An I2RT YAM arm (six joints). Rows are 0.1 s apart.
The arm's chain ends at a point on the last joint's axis. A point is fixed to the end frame.
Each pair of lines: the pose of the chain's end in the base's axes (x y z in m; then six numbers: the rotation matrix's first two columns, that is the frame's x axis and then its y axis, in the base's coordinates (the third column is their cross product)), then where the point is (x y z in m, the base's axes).
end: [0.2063, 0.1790, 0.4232, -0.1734, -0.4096, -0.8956, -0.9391, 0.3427, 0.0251]
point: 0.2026 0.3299 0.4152
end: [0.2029, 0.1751, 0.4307, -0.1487, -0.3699, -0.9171, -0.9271, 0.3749, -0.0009]
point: 0.2047 0.3262 0.4283
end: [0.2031, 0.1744, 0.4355, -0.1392, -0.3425, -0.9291, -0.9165, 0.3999, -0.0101]
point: 0.2090 0.3254 0.4371
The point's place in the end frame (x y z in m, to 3 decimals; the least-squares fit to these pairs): -0.054 0.055 0.130
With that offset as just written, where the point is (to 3 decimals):
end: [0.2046, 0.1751, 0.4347, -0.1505, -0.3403, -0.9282, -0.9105, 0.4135, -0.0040]
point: 0.213 0.326 0.436
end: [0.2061, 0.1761, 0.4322, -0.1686, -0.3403, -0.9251, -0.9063, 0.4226, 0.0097]
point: 0.216 0.327 0.433
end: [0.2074, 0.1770, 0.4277, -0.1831, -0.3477, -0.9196, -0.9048, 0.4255, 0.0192]
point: 0.218 0.328 0.427
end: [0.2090, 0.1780, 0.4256, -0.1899, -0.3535, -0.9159, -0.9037, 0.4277, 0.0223]
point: 0.219 0.329 0.424
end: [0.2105, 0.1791, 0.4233, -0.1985, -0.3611, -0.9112, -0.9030, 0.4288, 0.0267]
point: 0.221 0.330 0.421
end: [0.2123, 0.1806, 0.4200, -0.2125, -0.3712, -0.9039, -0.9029, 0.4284, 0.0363]
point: 0.223 0.331 0.415
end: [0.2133, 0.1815, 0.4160, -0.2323, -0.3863, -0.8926, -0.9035, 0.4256, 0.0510]
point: 0.223 0.332 0.409
